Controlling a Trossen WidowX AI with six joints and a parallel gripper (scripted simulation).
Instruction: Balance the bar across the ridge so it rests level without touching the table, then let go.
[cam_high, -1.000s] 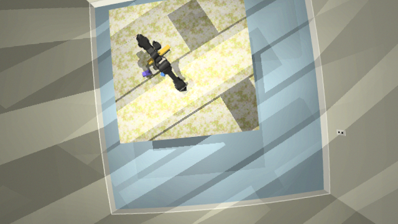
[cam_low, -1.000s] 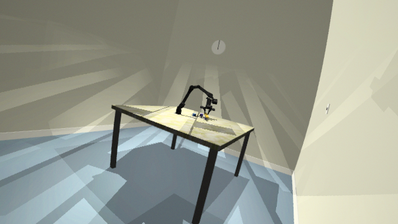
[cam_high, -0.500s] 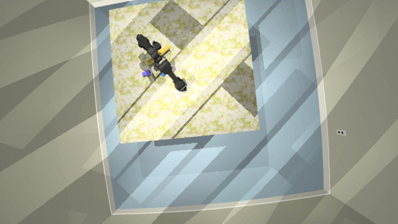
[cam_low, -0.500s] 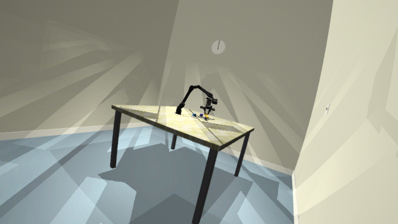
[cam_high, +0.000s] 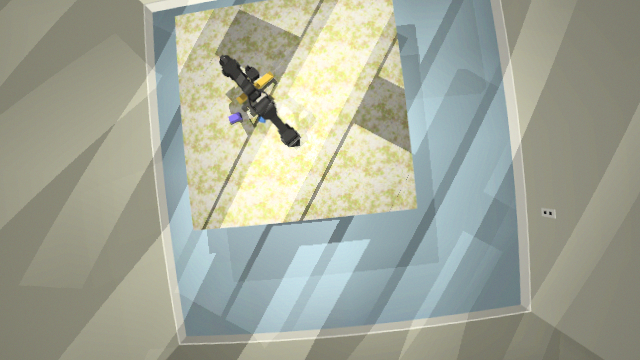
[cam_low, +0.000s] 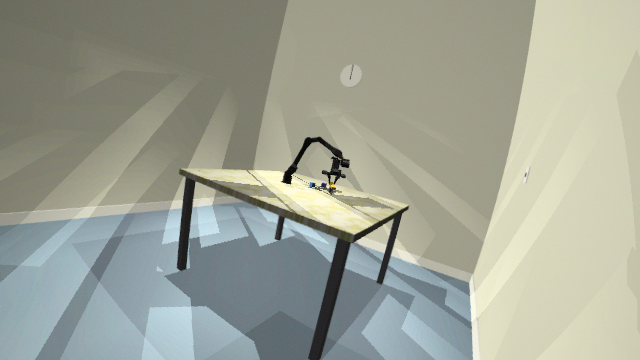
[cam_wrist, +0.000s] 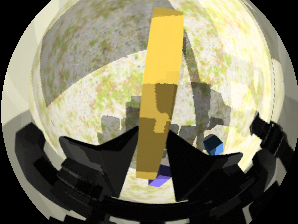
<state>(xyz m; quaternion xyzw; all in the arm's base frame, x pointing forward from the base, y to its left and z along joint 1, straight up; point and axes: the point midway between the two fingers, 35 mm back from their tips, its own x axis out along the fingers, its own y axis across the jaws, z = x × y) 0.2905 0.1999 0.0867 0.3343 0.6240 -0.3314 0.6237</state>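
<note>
My gripper tip is now 20 mm to the left of the yellow bar and 20 mm short of it. The rest, counted from my gripper tip: purple block (120 mm to the left, 120 mm behind, 40 mm below); small blue cube (150 mm behind, 40 mm to the right, 40 mm below).
</note>
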